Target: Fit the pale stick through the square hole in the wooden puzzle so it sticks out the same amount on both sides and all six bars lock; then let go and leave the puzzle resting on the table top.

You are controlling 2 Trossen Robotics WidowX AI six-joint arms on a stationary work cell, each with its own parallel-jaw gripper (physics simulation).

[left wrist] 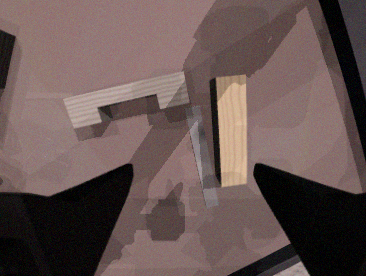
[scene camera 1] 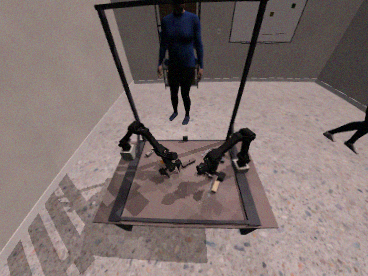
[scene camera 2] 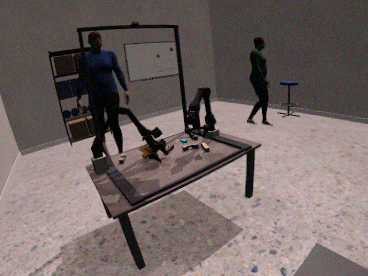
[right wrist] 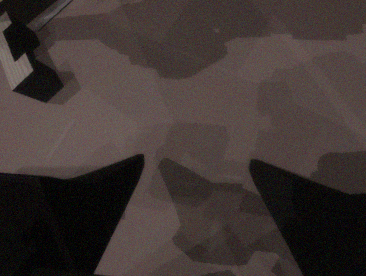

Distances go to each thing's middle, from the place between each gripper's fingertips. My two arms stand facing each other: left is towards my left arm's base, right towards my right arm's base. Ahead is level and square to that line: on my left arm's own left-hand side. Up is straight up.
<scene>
My right hand is 340 mm to the right of the pale stick (left wrist: pixel 228 94), 50 mm short of it and 10 mm below it.
The pale stick is 10 mm ahead of my left hand, 50 mm to the left of it and 80 mm below it.
</scene>
